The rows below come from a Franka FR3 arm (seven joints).
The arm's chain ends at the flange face. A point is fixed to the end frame.
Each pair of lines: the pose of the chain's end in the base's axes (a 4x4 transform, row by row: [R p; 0 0 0 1], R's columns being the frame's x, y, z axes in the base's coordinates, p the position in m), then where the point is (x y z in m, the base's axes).
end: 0.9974 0.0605 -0.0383 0.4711; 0.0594 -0.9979 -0.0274 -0.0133; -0.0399 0.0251 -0.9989 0.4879; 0 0 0 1
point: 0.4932 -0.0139 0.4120
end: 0.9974 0.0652 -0.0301 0.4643; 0.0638 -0.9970 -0.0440 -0.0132; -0.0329 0.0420 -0.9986 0.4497; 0 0 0 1
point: 0.4870 -0.0149 0.3740
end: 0.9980 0.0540 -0.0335 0.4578; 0.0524 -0.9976 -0.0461 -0.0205; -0.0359 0.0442 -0.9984 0.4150; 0 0 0 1
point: 0.4802 -0.0226 0.3392
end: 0.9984 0.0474 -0.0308 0.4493; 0.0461 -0.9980 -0.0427 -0.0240; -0.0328 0.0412 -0.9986 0.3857; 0 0 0 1
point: 0.4719 -0.0261 0.3100
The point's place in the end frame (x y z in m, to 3 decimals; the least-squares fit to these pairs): 0.025 0.000 0.075
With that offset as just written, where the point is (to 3 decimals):
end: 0.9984 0.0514 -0.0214 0.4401; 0.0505 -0.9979 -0.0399 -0.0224; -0.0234 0.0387 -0.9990 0.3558; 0 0 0 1
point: 0.463 -0.024 0.280
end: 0.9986 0.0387 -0.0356 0.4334; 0.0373 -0.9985 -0.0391 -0.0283; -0.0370 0.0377 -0.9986 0.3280; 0 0 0 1
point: 0.456 -0.030 0.252
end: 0.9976 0.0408 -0.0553 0.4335; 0.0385 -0.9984 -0.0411 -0.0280; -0.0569 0.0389 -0.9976 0.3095; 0 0 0 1
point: 0.454 -0.030 0.233
